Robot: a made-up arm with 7 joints.
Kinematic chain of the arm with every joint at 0, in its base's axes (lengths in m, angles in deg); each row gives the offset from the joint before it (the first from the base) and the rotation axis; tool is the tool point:
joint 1: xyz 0 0 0.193 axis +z
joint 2: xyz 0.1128 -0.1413 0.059 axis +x
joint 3: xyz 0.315 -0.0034 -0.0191 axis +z
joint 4: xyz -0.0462 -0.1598 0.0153 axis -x
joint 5: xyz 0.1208 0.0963 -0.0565 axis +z
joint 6: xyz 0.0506 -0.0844 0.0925 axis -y
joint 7: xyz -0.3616 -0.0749 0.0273 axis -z
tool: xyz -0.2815 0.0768 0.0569
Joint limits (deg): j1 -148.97..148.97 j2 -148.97..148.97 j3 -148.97..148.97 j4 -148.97..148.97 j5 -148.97..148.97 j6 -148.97..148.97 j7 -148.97..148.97
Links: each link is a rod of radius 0.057 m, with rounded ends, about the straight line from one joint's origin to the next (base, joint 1, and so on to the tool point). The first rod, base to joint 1, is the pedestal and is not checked.
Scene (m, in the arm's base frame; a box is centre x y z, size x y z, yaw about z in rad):
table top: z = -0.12
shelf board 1: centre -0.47 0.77 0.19 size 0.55 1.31 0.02 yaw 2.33
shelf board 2: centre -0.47 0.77 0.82 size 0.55 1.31 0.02 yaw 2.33
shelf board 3: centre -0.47 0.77 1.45 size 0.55 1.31 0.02 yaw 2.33
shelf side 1: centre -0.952 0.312 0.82 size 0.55 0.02 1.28 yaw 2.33
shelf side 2: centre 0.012 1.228 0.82 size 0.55 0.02 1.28 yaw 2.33
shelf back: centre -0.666 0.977 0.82 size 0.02 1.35 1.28 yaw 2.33
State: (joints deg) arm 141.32 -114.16 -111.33 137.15 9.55 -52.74 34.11
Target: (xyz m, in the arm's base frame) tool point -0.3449 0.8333 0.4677
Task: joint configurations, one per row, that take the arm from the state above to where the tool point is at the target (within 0.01 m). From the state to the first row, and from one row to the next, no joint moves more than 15 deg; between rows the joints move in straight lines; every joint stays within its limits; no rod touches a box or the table.
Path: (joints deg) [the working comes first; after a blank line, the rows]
Joints at the target: 147.35 -114.14 -108.99 127.49 8.22 -64.25 12.58
Straight joint move there: clear.

1: 144.33 -114.15 -110.16 132.32 8.88 -58.49 23.34
2: 147.35 -114.14 -108.99 127.49 8.22 -64.25 12.58

